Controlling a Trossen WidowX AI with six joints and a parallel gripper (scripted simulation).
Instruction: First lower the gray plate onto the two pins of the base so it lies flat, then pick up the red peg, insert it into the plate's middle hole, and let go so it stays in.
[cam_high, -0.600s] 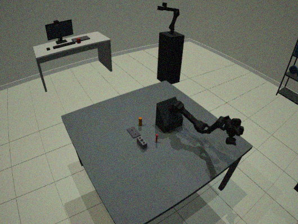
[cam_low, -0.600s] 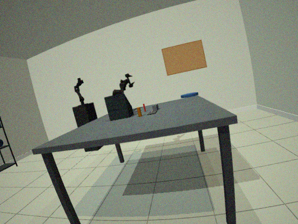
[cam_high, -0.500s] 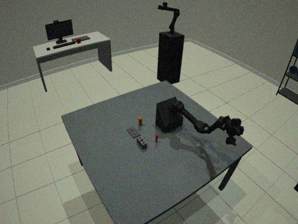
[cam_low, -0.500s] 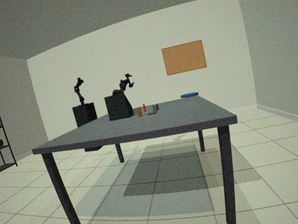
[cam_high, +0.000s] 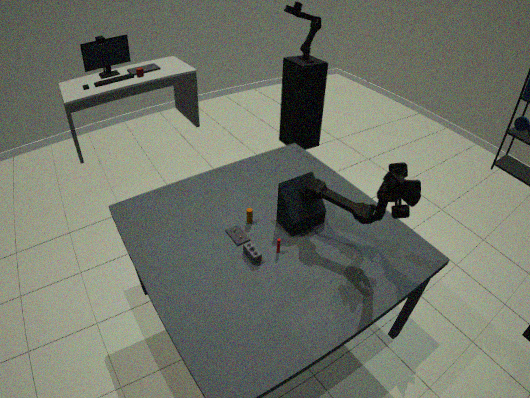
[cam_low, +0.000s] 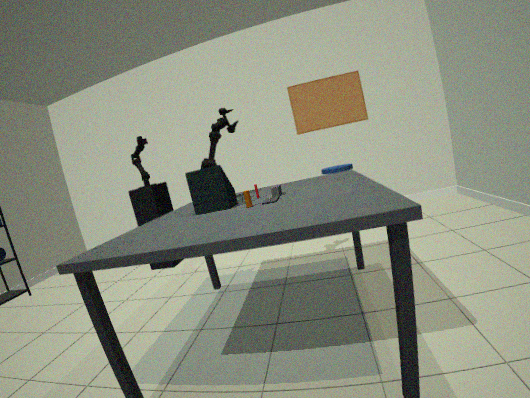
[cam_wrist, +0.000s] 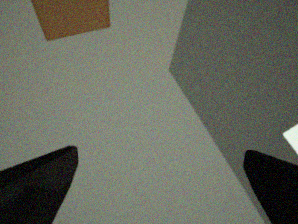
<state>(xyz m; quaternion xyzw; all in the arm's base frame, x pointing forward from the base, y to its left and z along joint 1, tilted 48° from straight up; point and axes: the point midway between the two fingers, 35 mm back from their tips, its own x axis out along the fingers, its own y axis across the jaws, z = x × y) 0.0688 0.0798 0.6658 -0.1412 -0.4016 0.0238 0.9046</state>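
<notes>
My gripper tip is 26 cm short of the gray plate, 48 cm to the left of it and 53 cm above it. From my gripper tip the other things lie so: red peg (14 cm ahead, 44 cm to the right, 53 cm below); then orange cylinder (15 cm ahead, 69 cm to the right, 53 cm below).
</notes>
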